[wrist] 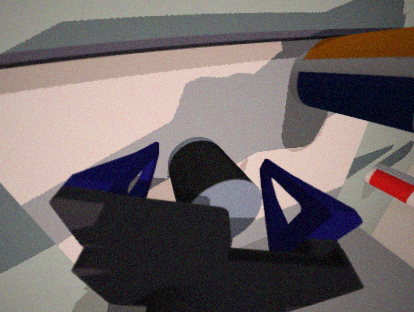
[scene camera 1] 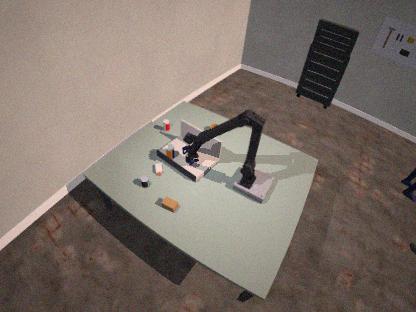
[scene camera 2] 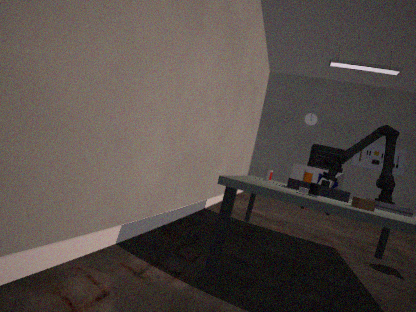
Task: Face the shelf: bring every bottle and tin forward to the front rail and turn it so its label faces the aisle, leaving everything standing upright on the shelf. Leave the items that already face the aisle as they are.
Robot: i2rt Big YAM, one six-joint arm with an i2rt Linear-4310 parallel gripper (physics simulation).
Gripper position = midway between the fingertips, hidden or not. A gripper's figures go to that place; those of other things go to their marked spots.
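There's a dark front rail (wrist: 50,55) that is 12 cm from the lens. My gripper (wrist: 212,156) is 15 cm from the lens, a shelf floor (wrist: 70,116) is 15 cm from the lens, and an orange and navy bottle (wrist: 357,75) is 15 cm from the lens as well. The marked spots on the dark front rail and the orange and navy bottle are 17 cm apart.
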